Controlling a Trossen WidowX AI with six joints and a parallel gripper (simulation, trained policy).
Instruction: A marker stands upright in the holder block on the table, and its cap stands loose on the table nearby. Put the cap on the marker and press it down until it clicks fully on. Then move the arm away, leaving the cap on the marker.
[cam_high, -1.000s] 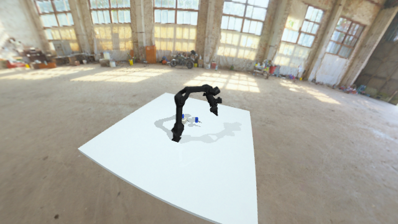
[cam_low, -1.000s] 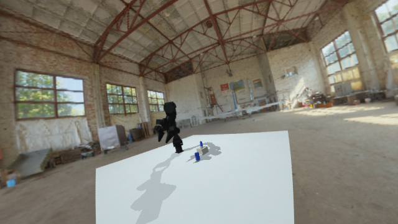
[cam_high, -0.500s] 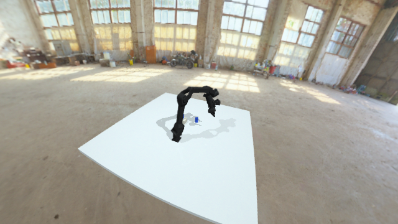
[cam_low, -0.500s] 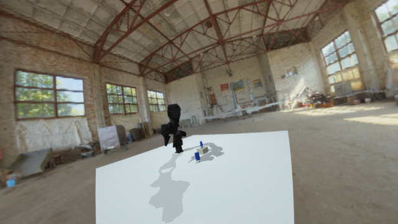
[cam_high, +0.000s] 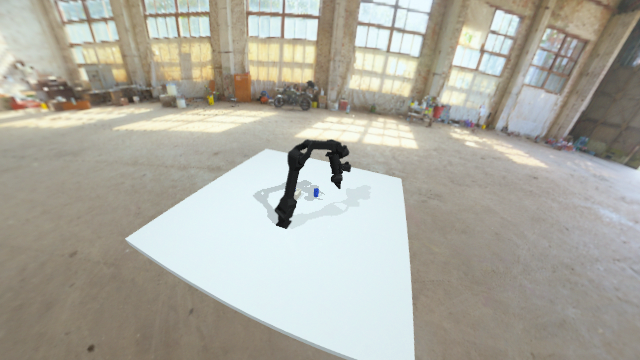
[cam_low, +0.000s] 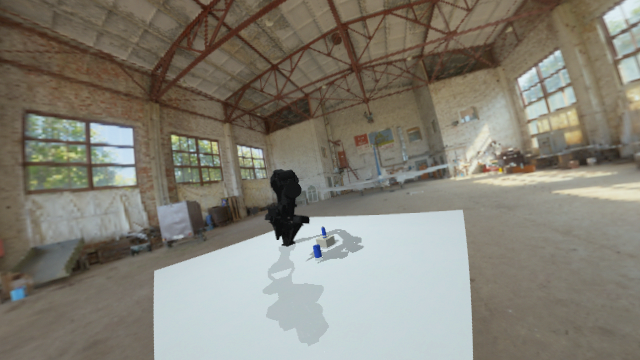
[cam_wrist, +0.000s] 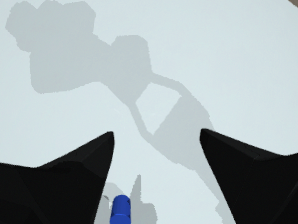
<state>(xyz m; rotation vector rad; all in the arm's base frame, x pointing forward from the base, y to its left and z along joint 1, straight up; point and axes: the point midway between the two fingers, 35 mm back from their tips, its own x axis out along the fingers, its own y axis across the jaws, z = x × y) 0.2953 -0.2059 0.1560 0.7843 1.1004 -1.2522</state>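
Now: the blue cap 150 mm to the left of my gripper tip, 100 mm below it and 20 mm ahead of it. The rest, counted from my gripper tip: holder block: 270 mm to the left, 100 mm below, 40 mm behind; then blue marker: 270 mm to the left, 50 mm below, 40 mm behind.
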